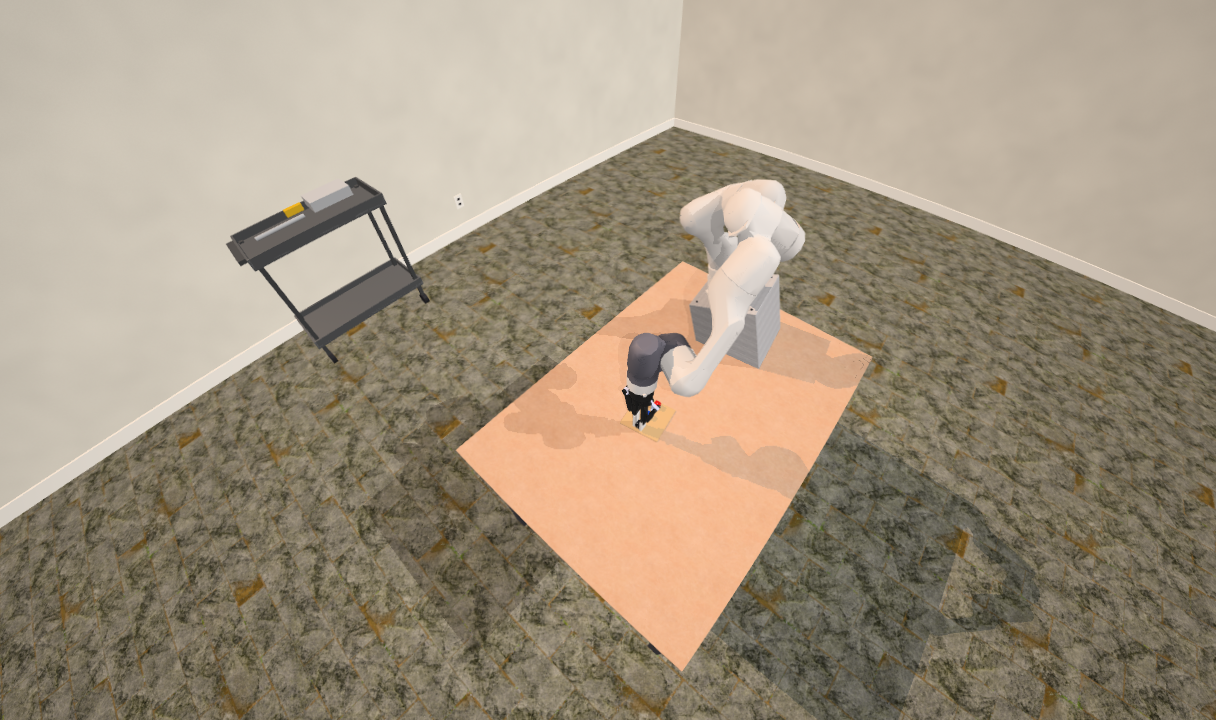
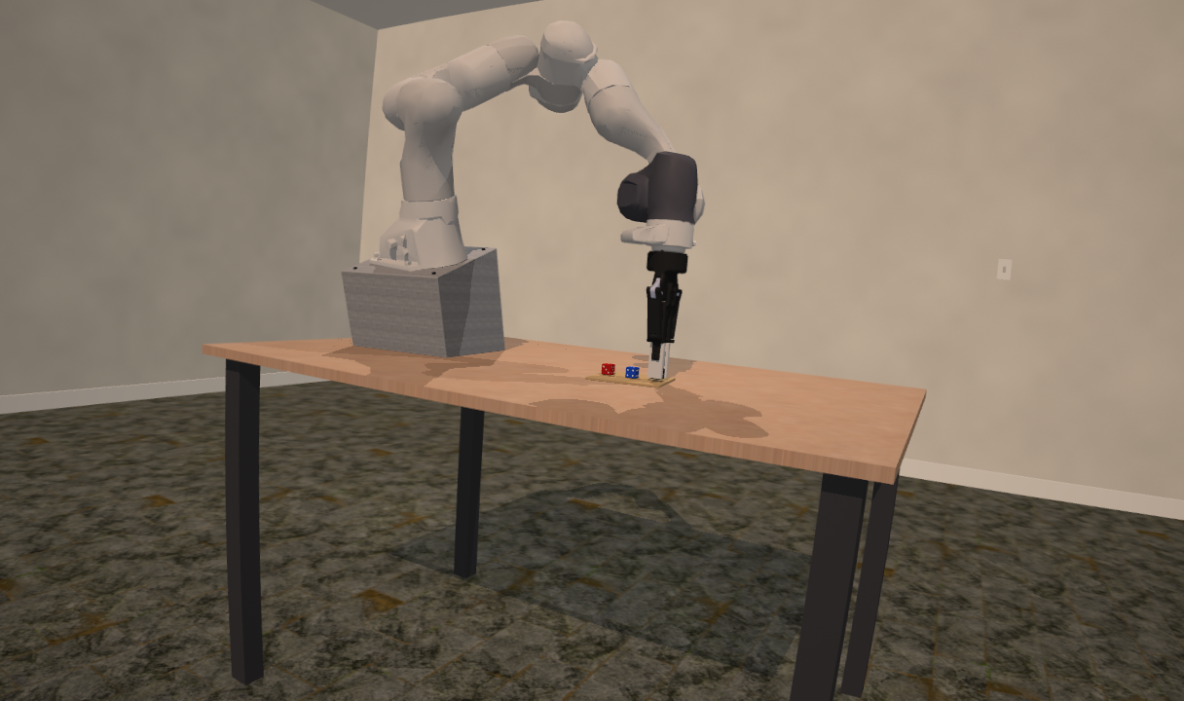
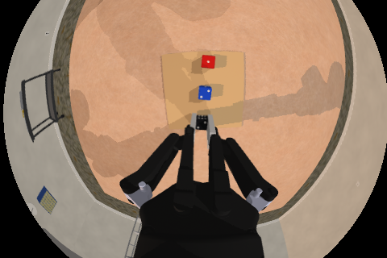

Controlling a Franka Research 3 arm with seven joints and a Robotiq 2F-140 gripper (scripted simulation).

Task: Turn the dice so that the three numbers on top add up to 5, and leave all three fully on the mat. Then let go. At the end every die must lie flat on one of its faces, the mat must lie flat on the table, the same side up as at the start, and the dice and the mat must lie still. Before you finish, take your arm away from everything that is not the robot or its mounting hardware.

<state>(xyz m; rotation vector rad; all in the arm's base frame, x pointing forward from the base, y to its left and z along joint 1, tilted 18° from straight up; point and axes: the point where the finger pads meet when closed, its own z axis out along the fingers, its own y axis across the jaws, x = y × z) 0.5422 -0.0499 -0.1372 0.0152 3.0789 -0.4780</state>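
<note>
Now: hand 3 cm above the black die. Round my hand: blue die (5 cm behind, 3 cm below); then tan mat (5 cm behind, 4 cm below); then red die (10 cm behind, 3 cm below).
</note>
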